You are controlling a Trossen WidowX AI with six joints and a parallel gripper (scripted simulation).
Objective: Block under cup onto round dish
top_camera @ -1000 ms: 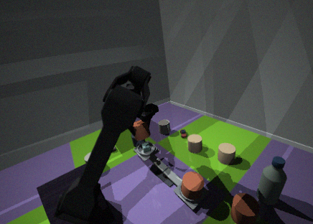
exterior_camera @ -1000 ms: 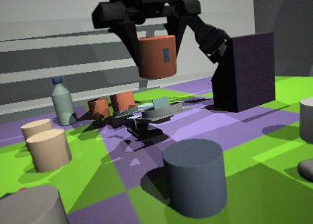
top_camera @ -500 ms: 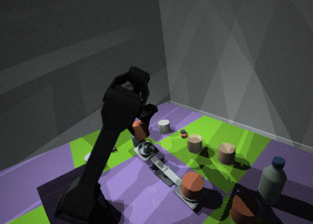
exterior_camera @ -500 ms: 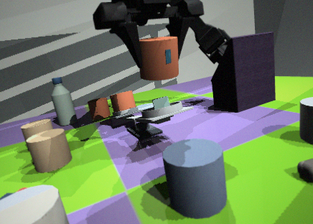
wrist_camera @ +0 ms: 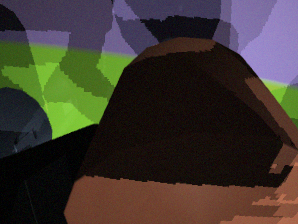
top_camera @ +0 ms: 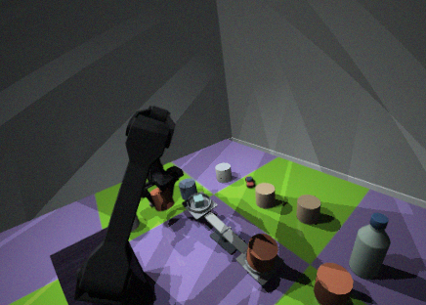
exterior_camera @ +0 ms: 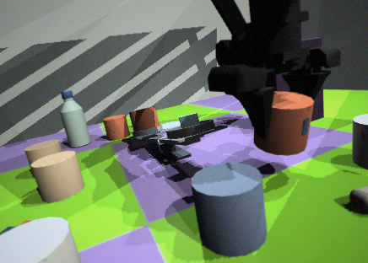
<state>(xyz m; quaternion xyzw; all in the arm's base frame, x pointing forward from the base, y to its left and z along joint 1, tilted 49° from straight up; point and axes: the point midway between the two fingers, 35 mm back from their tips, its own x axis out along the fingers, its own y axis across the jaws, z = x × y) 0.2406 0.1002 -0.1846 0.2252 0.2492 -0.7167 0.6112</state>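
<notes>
Right now the pale teal block is 70 mm ahead of my gripper tip, 120 mm to the right of it and 10 mm above it. The rest, counted from my gripper tip: pale disc (60 mm behind, 470 mm to the right, 70 mm below); blue-grey cylinder (110 mm ahead, 30 mm to the left, 40 mm below); red-and-black object (350 mm ahead, 120 mm to the right, 60 mm below).
</notes>
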